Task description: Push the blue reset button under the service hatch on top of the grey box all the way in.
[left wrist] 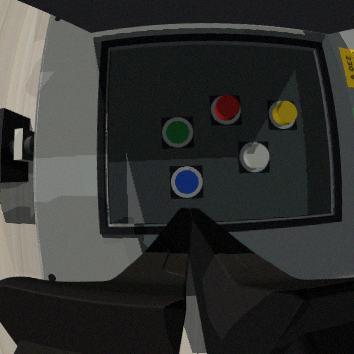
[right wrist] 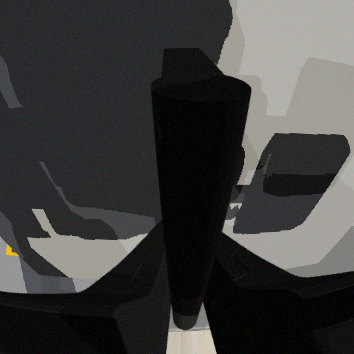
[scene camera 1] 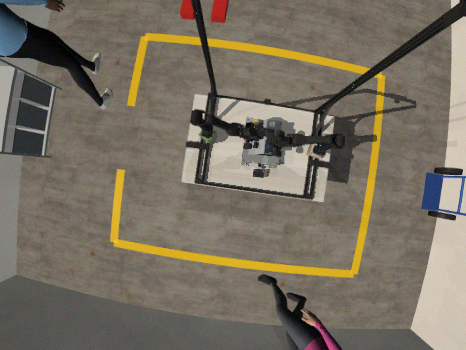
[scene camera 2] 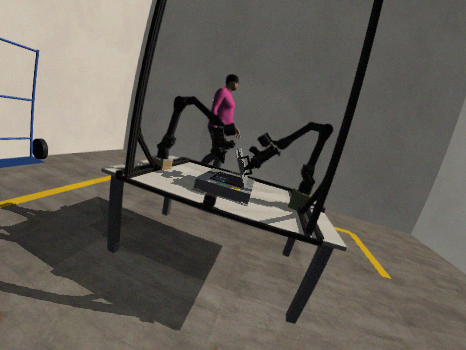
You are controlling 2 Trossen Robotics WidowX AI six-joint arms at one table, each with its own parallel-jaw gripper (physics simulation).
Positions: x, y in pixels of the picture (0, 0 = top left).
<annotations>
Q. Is my left gripper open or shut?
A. Shut.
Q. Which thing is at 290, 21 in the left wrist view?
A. A service hatch.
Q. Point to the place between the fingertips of my right gripper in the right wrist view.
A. At 180, 224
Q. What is my left gripper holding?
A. Nothing.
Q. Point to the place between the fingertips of my left gripper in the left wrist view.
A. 187, 216
</annotations>
